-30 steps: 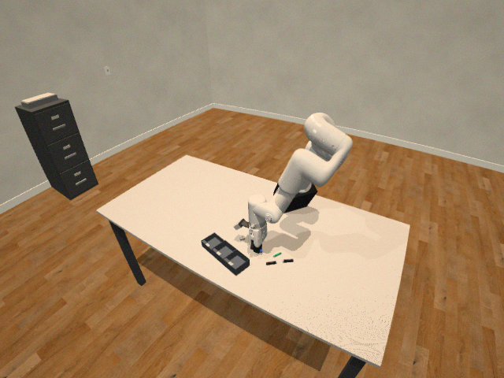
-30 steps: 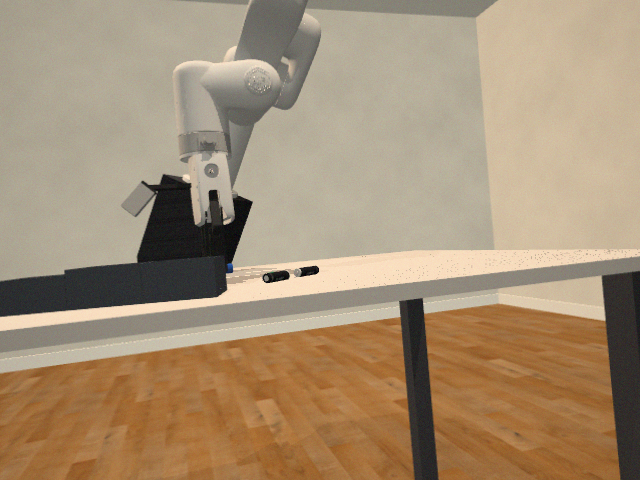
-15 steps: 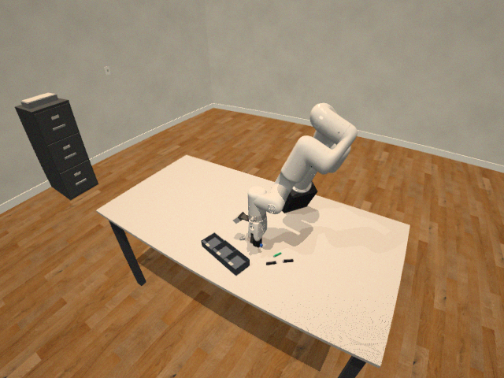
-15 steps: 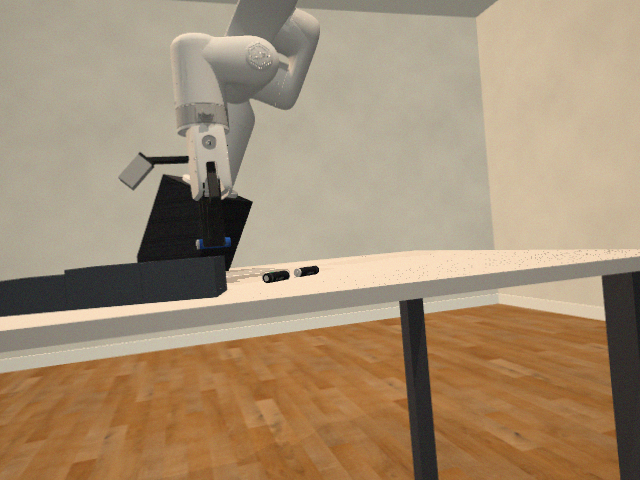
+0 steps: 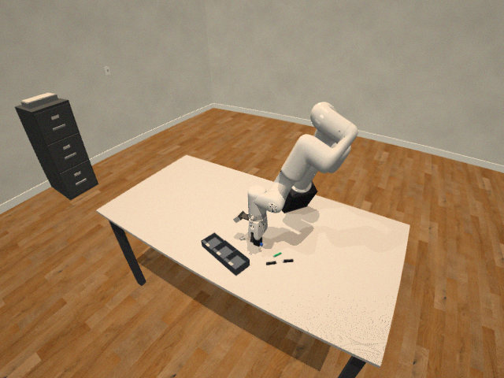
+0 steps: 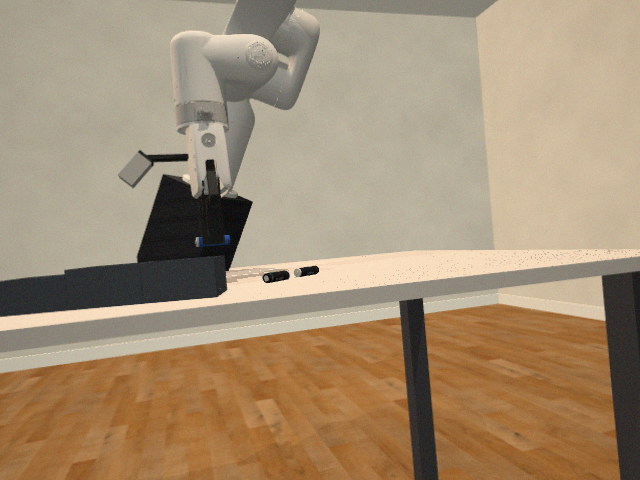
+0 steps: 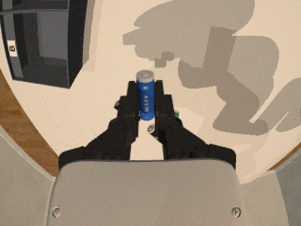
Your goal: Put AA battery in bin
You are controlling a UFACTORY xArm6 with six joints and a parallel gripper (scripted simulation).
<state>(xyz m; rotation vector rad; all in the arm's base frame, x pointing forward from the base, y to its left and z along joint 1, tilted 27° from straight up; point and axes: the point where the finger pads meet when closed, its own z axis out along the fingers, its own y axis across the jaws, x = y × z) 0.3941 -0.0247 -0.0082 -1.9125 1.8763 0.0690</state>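
Right now my hand is 100 mm short of the dark bin row, 120 mm to the left of it and 60 mm above it. Round my hand: blue battery (20 mm below); green cell (30 mm behind, 90 mm to the left, 80 mm below); white piece (40 mm behind, 120 mm to the right, 70 mm below).
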